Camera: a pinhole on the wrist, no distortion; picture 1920 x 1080 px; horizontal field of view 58.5 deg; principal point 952.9 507.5 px. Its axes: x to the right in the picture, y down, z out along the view. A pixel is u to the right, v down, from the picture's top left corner.
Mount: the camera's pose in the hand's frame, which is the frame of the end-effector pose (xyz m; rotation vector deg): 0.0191 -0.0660 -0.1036 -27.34 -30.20 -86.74
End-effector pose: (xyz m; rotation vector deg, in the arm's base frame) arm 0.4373 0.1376 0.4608 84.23 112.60 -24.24
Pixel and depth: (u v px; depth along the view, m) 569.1 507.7 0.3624
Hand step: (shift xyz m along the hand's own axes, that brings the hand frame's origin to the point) 0.0096 0.2158 0.1381
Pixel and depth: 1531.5 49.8 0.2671
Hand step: -0.0610 0.0209 0.1621
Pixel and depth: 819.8 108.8 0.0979
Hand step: -0.0064 -0.0015 -0.0304
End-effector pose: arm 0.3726 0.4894 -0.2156 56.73 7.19 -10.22
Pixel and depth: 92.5 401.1 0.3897
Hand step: -0.0141 0.3236 0.0908
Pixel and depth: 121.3 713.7 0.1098
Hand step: 0.0297 0.0425 -0.0471
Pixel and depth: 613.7 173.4 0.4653
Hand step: -0.0840 0.2853 0.2113
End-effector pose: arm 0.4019 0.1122 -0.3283 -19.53 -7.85 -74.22
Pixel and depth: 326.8 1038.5 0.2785
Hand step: 0.0984 0.1828 0.0613
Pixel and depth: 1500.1 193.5 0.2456
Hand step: -0.0339 0.0177 0.1386
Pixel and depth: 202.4 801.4 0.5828
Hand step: 0.1051 0.4878 0.2136
